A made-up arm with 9 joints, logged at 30 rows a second.
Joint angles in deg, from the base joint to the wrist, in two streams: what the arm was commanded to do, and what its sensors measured. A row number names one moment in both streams.
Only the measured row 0 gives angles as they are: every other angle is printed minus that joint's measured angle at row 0.
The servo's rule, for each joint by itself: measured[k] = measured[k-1] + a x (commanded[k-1-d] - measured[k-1]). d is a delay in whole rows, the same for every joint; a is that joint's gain. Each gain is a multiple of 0.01, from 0.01 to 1. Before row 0 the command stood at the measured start. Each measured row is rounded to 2 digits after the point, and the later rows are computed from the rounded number. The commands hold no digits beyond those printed.
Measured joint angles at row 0: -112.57 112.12 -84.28 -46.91 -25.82 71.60 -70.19 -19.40 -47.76
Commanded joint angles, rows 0 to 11: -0.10 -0.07 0.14 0.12 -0.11 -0.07 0.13 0.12 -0.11; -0.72 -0.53 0.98 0.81 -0.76 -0.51 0.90 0.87 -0.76; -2.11 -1.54 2.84 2.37 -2.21 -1.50 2.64 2.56 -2.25; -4.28 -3.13 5.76 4.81 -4.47 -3.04 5.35 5.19 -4.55; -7.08 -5.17 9.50 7.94 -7.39 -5.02 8.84 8.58 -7.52; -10.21 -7.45 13.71 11.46 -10.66 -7.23 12.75 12.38 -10.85; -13.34 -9.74 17.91 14.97 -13.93 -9.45 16.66 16.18 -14.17; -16.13 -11.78 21.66 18.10 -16.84 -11.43 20.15 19.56 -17.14; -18.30 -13.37 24.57 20.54 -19.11 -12.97 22.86 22.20 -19.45; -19.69 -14.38 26.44 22.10 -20.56 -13.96 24.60 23.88 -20.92; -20.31 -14.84 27.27 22.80 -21.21 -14.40 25.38 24.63 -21.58; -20.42 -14.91 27.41 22.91 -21.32 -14.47 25.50 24.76 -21.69
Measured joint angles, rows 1 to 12: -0.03 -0.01 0.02 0.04 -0.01 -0.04 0.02 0.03 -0.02; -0.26 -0.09 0.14 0.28 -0.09 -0.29 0.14 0.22 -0.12; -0.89 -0.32 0.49 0.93 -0.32 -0.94 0.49 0.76 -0.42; -2.04 -0.77 1.18 2.13 -0.78 -2.07 1.17 1.78 -1.00; -3.75 -1.47 2.26 3.93 -1.51 -3.66 2.24 3.34 -1.91; -5.95 -2.43 3.75 6.26 -2.52 -5.59 3.71 5.42 -3.16; -8.46 -3.60 5.59 8.96 -3.78 -7.67 5.52 7.89 -4.70; -11.07 -4.91 7.68 11.79 -5.22 -9.70 7.57 10.57 -6.44; -13.53 -6.26 9.88 14.50 -6.75 -11.47 9.71 13.24 -8.26; -15.62 -7.56 12.03 16.86 -8.27 -12.81 11.79 15.69 -10.03; -17.21 -8.72 14.01 18.70 -9.69 -13.67 13.69 17.75 -11.65; -18.30 -9.71 15.75 20.01 -10.97 -14.10 15.34 19.36 -13.06
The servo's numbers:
d 0
a 0.34 0.16 0.13 0.31 0.11 0.54 0.14 0.23 0.14

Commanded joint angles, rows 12 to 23: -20.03 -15.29 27.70 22.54 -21.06 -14.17 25.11 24.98 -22.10; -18.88 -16.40 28.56 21.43 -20.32 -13.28 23.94 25.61 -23.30; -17.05 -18.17 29.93 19.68 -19.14 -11.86 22.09 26.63 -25.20; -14.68 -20.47 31.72 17.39 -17.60 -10.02 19.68 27.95 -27.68; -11.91 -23.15 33.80 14.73 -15.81 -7.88 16.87 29.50 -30.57; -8.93 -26.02 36.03 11.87 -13.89 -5.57 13.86 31.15 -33.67; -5.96 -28.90 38.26 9.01 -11.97 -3.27 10.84 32.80 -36.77; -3.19 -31.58 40.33 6.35 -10.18 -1.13 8.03 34.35 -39.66; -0.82 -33.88 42.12 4.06 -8.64 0.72 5.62 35.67 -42.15; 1.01 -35.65 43.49 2.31 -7.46 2.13 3.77 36.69 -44.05; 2.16 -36.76 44.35 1.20 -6.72 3.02 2.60 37.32 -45.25; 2.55 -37.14 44.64 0.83 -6.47 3.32 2.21 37.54 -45.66
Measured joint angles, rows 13 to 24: -18.89 -10.60 17.30 20.79 -12.08 -14.14 16.71 20.65 -14.33; -18.89 -11.53 18.76 20.99 -12.99 -13.68 17.72 21.79 -15.59; -18.26 -12.59 20.21 20.58 -13.67 -12.70 18.33 22.90 -16.94; -17.04 -13.85 21.71 19.59 -14.10 -11.25 18.52 24.06 -18.44; -15.30 -15.34 23.28 18.08 -14.29 -9.43 18.29 25.31 -20.14; -13.13 -17.05 24.94 16.15 -14.25 -7.35 17.67 26.65 -22.03; -10.69 -18.95 26.67 13.94 -14.00 -5.15 16.71 28.06 -24.09; -8.14 -20.97 28.45 11.59 -13.58 -2.98 15.49 29.51 -26.27; -5.65 -23.04 30.23 9.26 -13.04 -0.98 14.11 30.93 -28.49; -3.39 -25.06 31.95 7.11 -12.43 0.70 12.66 32.25 -30.67; -1.50 -26.93 33.56 5.28 -11.80 1.95 11.25 33.42 -32.71; -0.12 -28.56 35.00 3.90 -11.21 2.69 9.98 34.37 -34.52
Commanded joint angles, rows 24 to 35: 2.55 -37.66 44.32 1.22 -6.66 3.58 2.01 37.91 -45.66; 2.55 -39.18 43.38 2.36 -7.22 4.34 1.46 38.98 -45.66; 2.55 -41.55 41.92 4.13 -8.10 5.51 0.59 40.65 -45.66; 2.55 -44.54 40.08 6.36 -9.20 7.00 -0.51 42.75 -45.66; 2.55 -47.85 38.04 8.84 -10.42 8.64 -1.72 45.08 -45.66; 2.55 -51.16 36.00 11.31 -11.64 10.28 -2.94 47.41 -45.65; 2.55 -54.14 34.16 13.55 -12.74 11.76 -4.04 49.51 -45.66; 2.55 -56.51 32.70 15.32 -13.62 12.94 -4.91 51.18 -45.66; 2.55 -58.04 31.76 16.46 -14.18 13.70 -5.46 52.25 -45.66; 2.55 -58.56 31.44 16.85 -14.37 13.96 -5.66 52.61 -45.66; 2.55 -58.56 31.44 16.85 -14.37 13.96 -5.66 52.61 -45.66; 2.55 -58.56 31.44 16.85 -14.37 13.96 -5.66 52.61 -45.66
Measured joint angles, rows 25 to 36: 0.79 -30.02 36.21 3.07 -10.71 3.17 8.86 35.18 -36.08; 1.39 -31.49 37.14 2.85 -10.33 3.80 7.82 36.05 -37.42; 1.78 -33.10 37.76 3.25 -10.08 4.72 6.81 37.11 -38.57; 2.04 -34.93 38.06 4.21 -9.98 5.95 5.79 38.41 -39.56; 2.21 -37.00 38.06 5.65 -10.03 7.40 4.74 39.94 -40.41; 2.33 -39.27 37.79 7.40 -10.21 8.96 3.66 41.66 -41.14; 2.40 -41.65 37.32 9.31 -10.49 10.47 2.58 43.47 -41.77; 2.45 -44.03 36.72 11.17 -10.83 11.80 1.53 45.24 -42.31; 2.48 -46.27 36.08 12.81 -11.20 12.83 0.55 46.85 -42.78; 2.50 -48.24 35.48 14.06 -11.55 13.44 -0.32 48.17 -43.18; 2.52 -49.89 34.95 14.92 -11.86 13.72 -1.07 49.19 -43.53; 2.53 -51.28 34.49 15.52 -12.14 13.85 -1.71 49.98 -43.83
